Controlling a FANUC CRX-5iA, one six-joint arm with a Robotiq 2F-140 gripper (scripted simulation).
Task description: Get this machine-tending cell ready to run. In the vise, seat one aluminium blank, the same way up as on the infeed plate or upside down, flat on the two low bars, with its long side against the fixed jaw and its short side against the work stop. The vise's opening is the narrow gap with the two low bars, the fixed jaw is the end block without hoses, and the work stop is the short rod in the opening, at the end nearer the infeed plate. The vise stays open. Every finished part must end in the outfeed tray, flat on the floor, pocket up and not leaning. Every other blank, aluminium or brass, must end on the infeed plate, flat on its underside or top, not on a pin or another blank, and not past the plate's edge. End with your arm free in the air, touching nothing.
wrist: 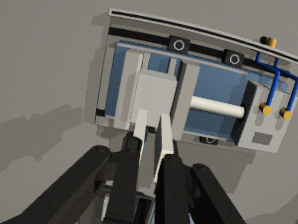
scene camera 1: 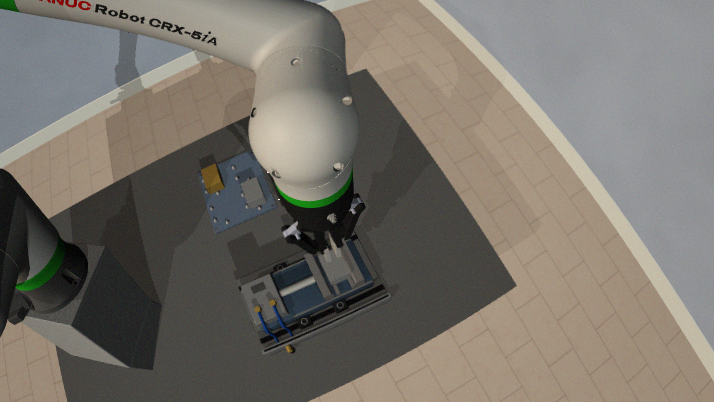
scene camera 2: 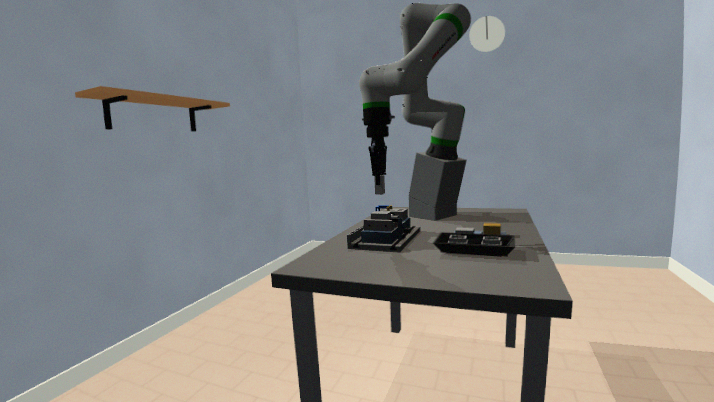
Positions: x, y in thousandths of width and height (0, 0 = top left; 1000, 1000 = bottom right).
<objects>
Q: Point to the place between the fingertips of my gripper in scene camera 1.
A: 464, 631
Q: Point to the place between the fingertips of my gripper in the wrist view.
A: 508, 560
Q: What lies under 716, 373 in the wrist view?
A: A vise.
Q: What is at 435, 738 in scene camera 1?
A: A vise.
</objects>
